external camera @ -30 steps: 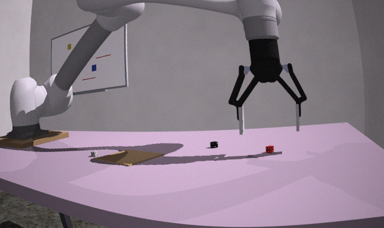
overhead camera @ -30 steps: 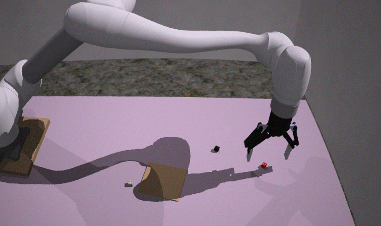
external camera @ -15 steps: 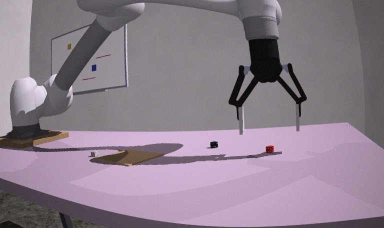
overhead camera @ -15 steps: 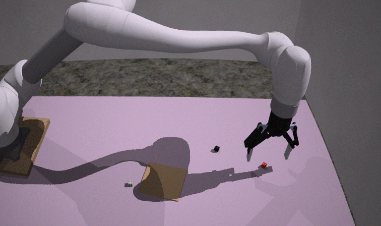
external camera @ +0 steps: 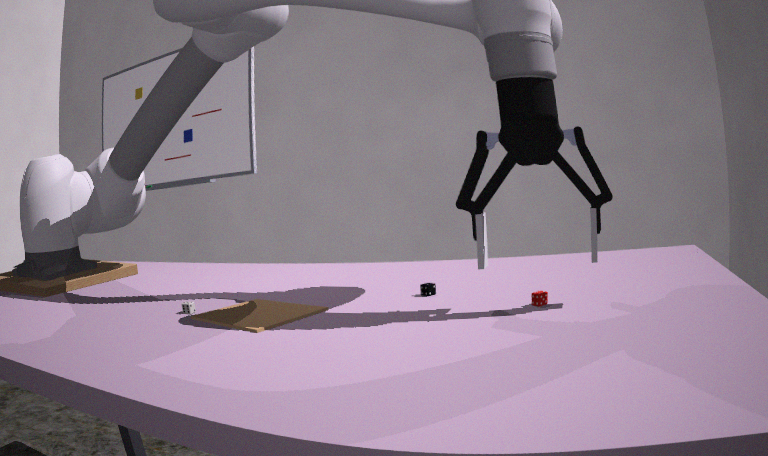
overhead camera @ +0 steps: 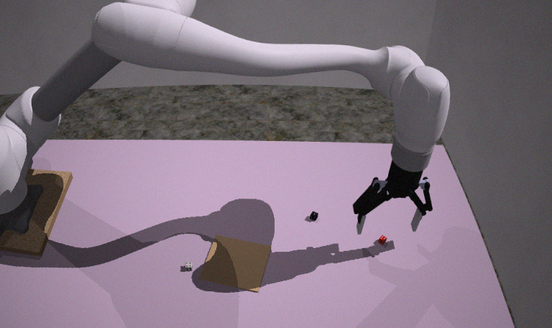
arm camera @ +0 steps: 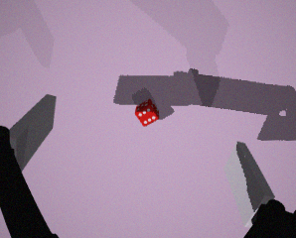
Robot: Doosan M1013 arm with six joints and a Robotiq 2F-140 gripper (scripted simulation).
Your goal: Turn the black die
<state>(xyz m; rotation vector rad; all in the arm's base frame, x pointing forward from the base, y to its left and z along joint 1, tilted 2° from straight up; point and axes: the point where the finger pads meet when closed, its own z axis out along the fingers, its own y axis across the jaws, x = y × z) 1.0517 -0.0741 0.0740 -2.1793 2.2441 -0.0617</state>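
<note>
The red die lies 5 cm below my hand. Round my hand: black die 17 cm behind, 9 cm to the left, 5 cm below; then tan mat 37 cm behind, 6 cm below, 5 cm to the right; then white die 48 cm behind, 7 cm to the right, 5 cm below.
</note>
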